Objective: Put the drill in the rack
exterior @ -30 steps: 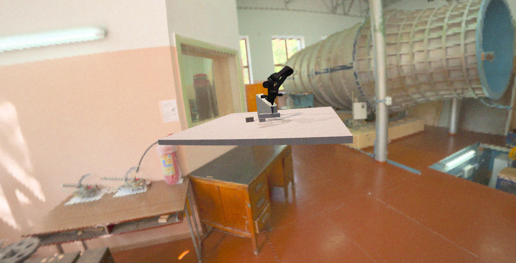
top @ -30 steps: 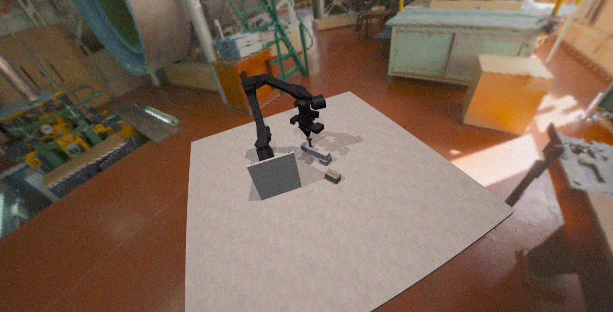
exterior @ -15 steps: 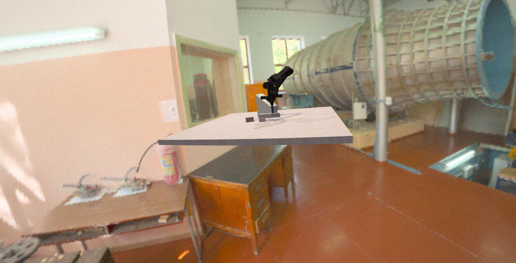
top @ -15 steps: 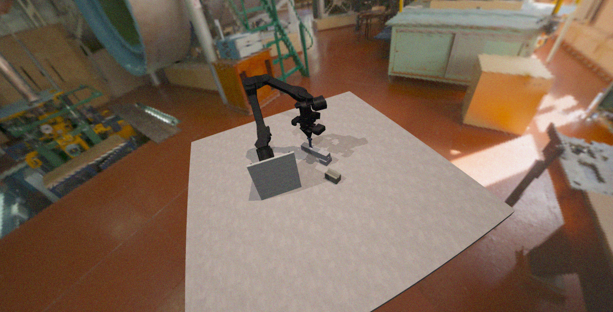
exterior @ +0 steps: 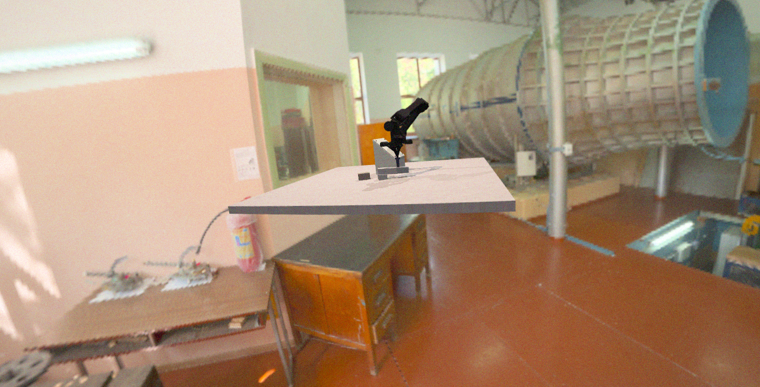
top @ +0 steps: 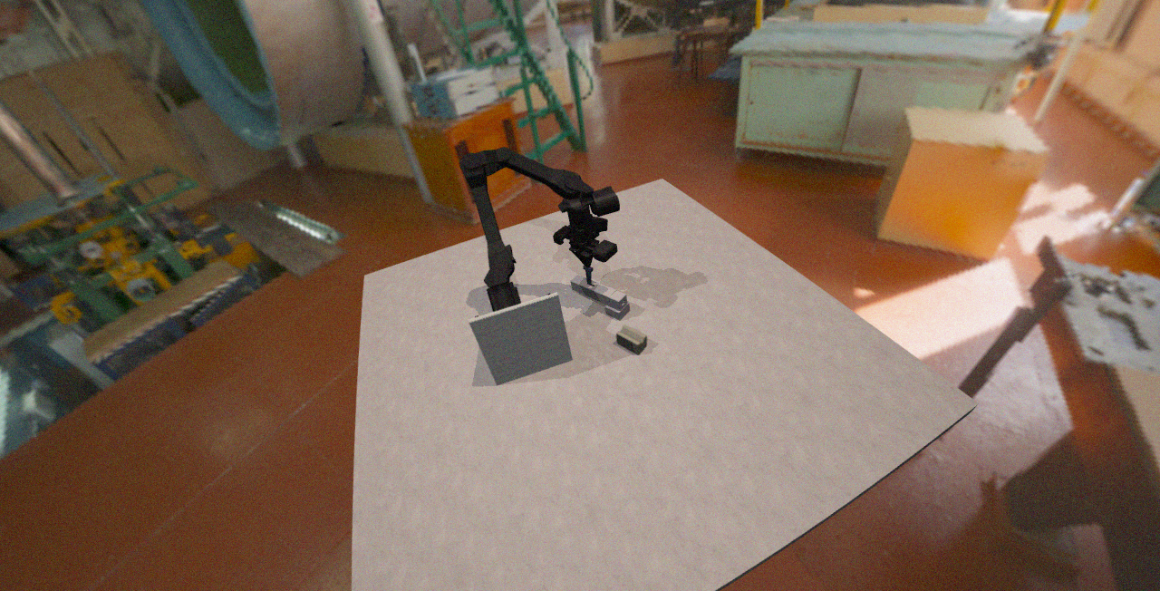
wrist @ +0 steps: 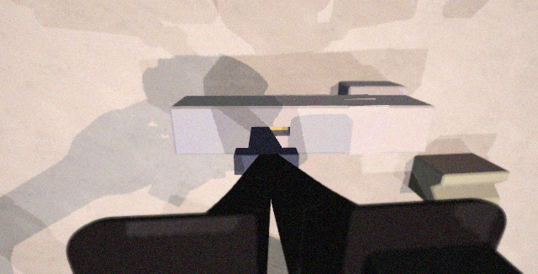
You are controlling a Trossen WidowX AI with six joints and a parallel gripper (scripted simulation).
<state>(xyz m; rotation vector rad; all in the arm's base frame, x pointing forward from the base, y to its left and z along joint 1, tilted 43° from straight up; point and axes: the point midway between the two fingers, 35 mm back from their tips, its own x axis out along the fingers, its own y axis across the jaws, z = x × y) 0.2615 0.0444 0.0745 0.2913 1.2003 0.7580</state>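
Right now the dark key is 3 cm below my gripper tip. From my gripper tip the other things lie so: rack: 22 cm to the right, 10 cm below; drill: 7 cm below, 6 cm to the right, 2 cm ahead; grey housing: 8 cm below, 4 cm to the right, 1 cm ahead.
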